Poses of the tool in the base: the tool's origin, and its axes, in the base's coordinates. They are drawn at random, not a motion.
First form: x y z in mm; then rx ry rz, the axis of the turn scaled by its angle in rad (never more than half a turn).
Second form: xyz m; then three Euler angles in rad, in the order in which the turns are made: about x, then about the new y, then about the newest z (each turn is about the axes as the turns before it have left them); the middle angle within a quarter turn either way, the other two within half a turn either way. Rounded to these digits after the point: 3 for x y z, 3 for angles.
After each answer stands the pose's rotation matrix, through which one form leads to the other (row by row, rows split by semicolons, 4 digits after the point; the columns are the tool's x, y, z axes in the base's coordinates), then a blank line. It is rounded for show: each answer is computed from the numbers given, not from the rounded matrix.
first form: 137 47 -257 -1.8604 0.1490 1.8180
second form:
0.137 0.047 -0.257 -1.467 -1.114 1.369
0.0885 -0.4324 -0.8973; 0.2805 -0.8536 0.4390; -0.9558 -0.2905 0.0458

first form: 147 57 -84 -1.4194 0.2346 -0.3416
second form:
0.147 0.057 -0.084 -1.420 0.368 -0.098
0.9287 0.0918 0.3593; -0.3683 0.1149 0.9226; 0.0434 -0.9891 0.1405

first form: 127 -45 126 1.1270 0.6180 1.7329
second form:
0.127 -0.045 0.126 0.171 1.098 1.860
-0.1297 -0.4364 0.8904; 0.9013 -0.4262 -0.0776; 0.4133 0.7924 0.4486

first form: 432 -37 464 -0.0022 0.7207 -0.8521
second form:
0.432 -0.037 0.464 0.344 0.620 -1.001
0.4393 0.6852 0.5810; -0.6866 0.6731 -0.2747; -0.5793 -0.2782 0.7662

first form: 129 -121 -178 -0.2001 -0.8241 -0.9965
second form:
0.129 -0.121 -0.178 -0.631 -0.549 -1.241
0.2766 0.8068 -0.5220; -0.6642 0.5531 0.5030; 0.6945 0.2076 0.6889

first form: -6 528 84 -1.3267 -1.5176 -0.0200
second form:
-0.006 0.528 0.084 -2.189 -0.734 -1.313
0.1891 0.7177 -0.6702; 0.6998 0.3802 0.6047; 0.6888 -0.5833 -0.4304

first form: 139 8 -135 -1.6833 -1.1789 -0.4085
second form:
0.139 0.008 -0.135 -2.047 -0.255 -1.066
0.4679 0.8471 -0.2520; 0.5096 -0.0257 0.8600; 0.7221 -0.5308 -0.4437

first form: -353 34 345 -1.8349 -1.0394 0.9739
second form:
-0.353 0.034 0.345 -2.548 -1.085 -0.666
0.3671 0.2888 -0.8842; 0.9011 -0.3461 0.2611; -0.2307 -0.8926 -0.3873

